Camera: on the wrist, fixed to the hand. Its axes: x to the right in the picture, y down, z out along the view.
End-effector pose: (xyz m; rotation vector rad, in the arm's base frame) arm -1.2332 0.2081 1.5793 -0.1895 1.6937 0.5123
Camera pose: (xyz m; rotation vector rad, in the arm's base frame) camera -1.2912 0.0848 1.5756 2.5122 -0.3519 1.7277
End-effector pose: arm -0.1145 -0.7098 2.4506 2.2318 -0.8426 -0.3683
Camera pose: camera -0.0277 -0.6055 2.4635 1.0111 2.8797 -0.2352
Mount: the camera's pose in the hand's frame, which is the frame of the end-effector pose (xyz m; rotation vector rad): -0.0048 -0.0867 -0.1051 -0.2393 1.0292 -2.9505
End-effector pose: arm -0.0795 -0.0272 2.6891 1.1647 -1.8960 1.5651
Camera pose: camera -0.0265 0.0720 2.7662 0.9540 0.8996 -0.2354
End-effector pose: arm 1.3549 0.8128 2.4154 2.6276 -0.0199 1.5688
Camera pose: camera 1.2649 0.9071 2.4553 -0.3833 1.8507 0.5798
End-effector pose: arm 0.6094 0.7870 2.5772 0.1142 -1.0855 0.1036
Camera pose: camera 0.7113 0.7162 2.5208 1.1172 0.8992 -2.2775
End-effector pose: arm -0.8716 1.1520 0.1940 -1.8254 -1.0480 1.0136
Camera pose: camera -0.8032 1.1536 0.3119 0.5539 -1.4292 -1.5646
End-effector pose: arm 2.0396 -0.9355 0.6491 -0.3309 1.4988 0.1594
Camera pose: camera 1.9660 -1.0497 0.6600 2.0434 -0.2615 1.9163
